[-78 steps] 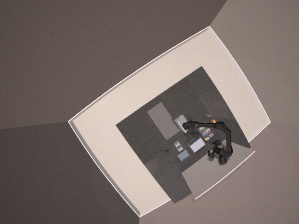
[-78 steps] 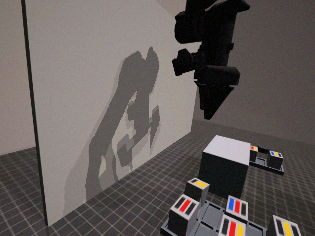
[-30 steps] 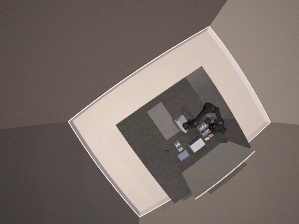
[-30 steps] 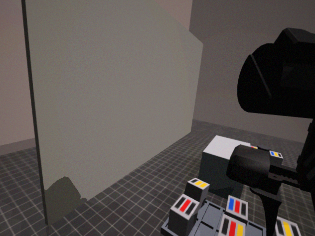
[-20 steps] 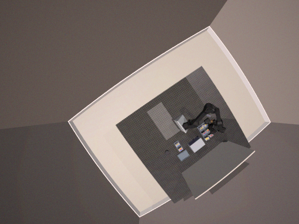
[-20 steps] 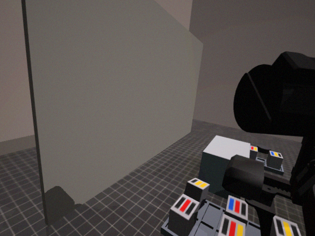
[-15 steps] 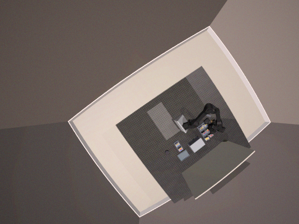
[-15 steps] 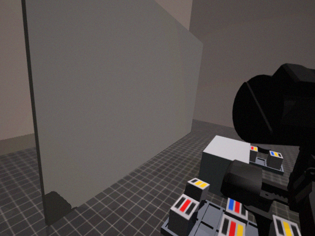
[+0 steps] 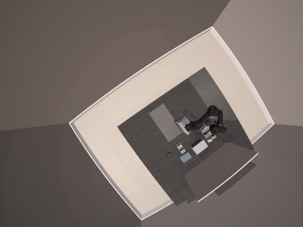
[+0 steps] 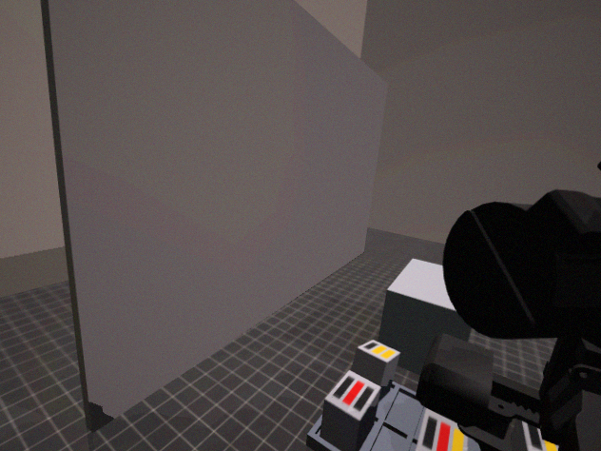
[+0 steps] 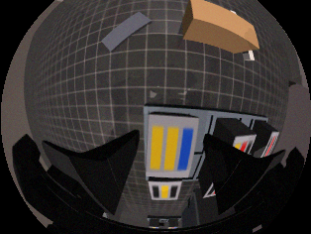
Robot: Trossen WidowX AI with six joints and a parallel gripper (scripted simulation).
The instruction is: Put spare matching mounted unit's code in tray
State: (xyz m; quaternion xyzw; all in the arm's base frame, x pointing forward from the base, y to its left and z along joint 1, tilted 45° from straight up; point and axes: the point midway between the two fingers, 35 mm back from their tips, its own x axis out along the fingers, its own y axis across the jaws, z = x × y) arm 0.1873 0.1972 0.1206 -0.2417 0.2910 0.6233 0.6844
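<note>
Now: gripper tip 440 mm to the left of the tray, 130 mm short of it and 30 mm above it. The rest, counted from my gripper tip: tan box: 110 mm to the left, 50 mm ahead, 10 mm below; mounted unit: 230 mm to the right, 100 mm ahead, 20 mm above; rack: 70 mm ahead, 40 mm to the right, 20 mm below.
</note>
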